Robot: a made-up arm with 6 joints. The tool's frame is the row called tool. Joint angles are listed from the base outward.
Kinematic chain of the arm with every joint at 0, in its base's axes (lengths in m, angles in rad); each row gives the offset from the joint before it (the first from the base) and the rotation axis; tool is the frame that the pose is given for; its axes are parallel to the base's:
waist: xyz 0 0 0.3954 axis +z
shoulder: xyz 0.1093 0 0 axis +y
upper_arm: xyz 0 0 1.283 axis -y
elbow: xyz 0 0 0.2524 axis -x
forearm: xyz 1.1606 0 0 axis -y
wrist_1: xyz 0.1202 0 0 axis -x
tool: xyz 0 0 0
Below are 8 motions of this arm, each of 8 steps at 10 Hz.
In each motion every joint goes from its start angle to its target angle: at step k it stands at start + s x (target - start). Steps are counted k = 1, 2, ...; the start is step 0. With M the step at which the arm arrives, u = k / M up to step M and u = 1 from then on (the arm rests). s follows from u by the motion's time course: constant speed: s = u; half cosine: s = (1 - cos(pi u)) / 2; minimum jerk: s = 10 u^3 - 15 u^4 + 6 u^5.
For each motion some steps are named. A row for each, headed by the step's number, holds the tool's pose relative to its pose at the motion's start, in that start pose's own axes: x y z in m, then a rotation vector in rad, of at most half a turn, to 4 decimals.
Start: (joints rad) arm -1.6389 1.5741 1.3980 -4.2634 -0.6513 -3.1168
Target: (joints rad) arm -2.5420 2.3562 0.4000 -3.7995 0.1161 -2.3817
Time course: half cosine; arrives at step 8
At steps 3, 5, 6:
3: -0.0057 -1.2237 0.1538 -0.5396 0.3512 -0.4703
5: -0.8279 -2.3413 0.4488 -0.7014 1.0894 -1.0097
6: -1.3396 -2.5469 0.5031 -0.5536 1.4623 -1.1349

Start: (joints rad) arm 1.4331 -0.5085 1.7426 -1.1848 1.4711 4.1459
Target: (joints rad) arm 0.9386 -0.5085 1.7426 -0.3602 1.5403 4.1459
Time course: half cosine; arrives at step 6
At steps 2, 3, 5, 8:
2: -0.1734 -0.0643 -0.0717 0.0090 0.2289 -0.2069
3: -0.3629 -0.1048 -0.1349 0.0380 0.4614 -0.4088
5: -0.7153 -0.1100 -0.2171 0.1359 0.8695 -0.7439
8: -0.7711 -0.1030 -0.2262 0.1566 0.9330 -0.7938

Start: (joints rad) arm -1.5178 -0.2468 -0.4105 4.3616 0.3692 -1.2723
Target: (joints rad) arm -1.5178 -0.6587 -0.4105 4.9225 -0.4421 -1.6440
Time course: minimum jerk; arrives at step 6
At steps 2, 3, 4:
2: -0.1266 0.0227 -0.0557 -0.0122 0.1588 -0.1594
3: -0.3132 0.0570 -0.1060 -0.0623 0.3324 -0.3840
4: -0.5064 0.0960 -0.1226 -0.1513 0.4465 -0.6017

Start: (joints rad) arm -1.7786 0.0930 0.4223 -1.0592 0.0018 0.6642
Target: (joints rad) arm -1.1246 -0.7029 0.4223 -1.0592 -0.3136 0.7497
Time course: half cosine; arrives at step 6
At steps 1, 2, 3, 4, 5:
1: -0.0796 0.0886 0.0644 0.0090 -0.0171 0.0715
2: -0.3296 0.2772 0.2412 0.0376 -0.0685 0.2634
3: -0.7210 0.3944 0.4760 0.0867 -0.1517 0.5155
4: -1.1249 0.3411 0.6849 0.1482 -0.2513 0.7521
5: -1.4005 0.1984 0.8084 0.2015 -0.3354 0.9127

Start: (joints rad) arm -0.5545 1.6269 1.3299 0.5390 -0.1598 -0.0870
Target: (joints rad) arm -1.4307 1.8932 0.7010 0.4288 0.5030 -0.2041
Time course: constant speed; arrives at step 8
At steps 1, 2, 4, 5, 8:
1: 0.0623 -0.1765 -0.2828 0.0696 0.0630 -0.0316
2: 0.0807 -0.3385 -0.5768 0.1480 0.1224 -0.0661
4: -0.0067 -0.5950 -1.1735 0.3277 0.2281 -0.1466
5: -0.1052 -0.6800 -1.4635 0.4274 0.2735 -0.1938
8: -0.5539 -0.7311 -2.2289 0.7547 0.3760 -0.3674

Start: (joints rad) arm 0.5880 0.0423 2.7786 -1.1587 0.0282 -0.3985
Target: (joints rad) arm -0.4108 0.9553 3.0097 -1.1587 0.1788 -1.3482
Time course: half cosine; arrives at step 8
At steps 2, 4, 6, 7, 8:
2: -0.1586 -0.1779 -0.1287 0.0731 0.1071 -0.0946
4: -0.6130 -0.5248 -0.1721 0.1857 0.2867 -0.3589
6: -0.9965 -0.6822 0.1203 0.2068 0.3521 -0.6229
7: -1.0734 -0.6826 0.2549 0.1965 0.3514 -0.6941
8: -1.0947 -0.6770 0.3051 0.1912 0.3492 -0.7173

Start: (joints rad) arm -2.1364 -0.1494 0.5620 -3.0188 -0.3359 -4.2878
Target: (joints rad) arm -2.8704 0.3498 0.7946 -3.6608 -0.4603 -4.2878
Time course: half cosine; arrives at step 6
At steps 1, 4, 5, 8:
1: 0.0216 -0.0678 0.0054 -0.0013 -0.0285 -0.0274
4: 0.0354 -0.7941 0.3764 -0.0313 -0.4296 -0.2475
5: -0.0399 -0.9611 0.5638 -0.0467 -0.5668 -0.2804
8: -0.0768 -1.0154 0.6394 -0.0533 -0.6196 -0.2889

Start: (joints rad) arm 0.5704 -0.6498 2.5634 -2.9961 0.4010 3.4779
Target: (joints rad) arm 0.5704 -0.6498 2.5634 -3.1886 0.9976 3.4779
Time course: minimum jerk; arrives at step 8
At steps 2, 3, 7, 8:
2: -0.0002 0.0035 -0.0066 0.0181 0.0555 0.0283
3: -0.0017 0.0097 -0.0173 0.0470 0.1468 0.0774
7: -0.0208 0.0393 -0.0551 0.1476 0.5119 0.3092
8: -0.0215 0.0400 -0.0558 0.1495 0.5199 0.3150

